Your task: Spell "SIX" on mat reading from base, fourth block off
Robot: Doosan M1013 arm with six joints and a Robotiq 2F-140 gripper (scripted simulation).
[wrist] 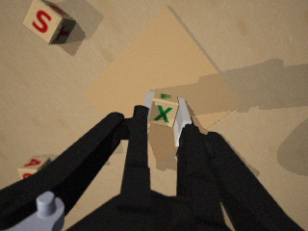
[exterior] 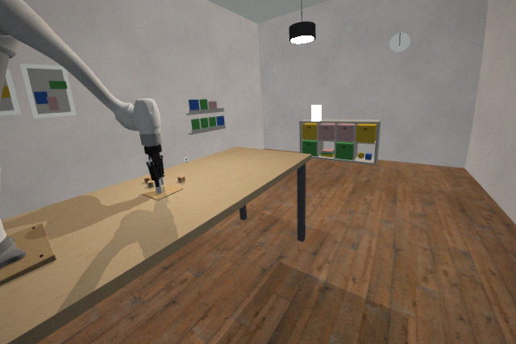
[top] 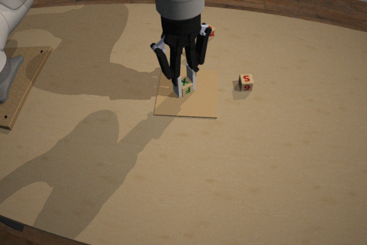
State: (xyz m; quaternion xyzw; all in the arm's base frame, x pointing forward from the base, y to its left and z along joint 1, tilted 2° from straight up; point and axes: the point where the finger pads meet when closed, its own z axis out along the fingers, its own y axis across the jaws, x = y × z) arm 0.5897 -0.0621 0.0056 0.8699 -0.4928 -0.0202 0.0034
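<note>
Right now my hand is 10 mm short of the tan mat and 40 mm above it. Round my hand: I block 30 mm ahead, 120 mm to the left, 20 mm below; S block 150 mm ahead, 10 mm to the left, 20 mm below; letter block 20 mm below.
</note>
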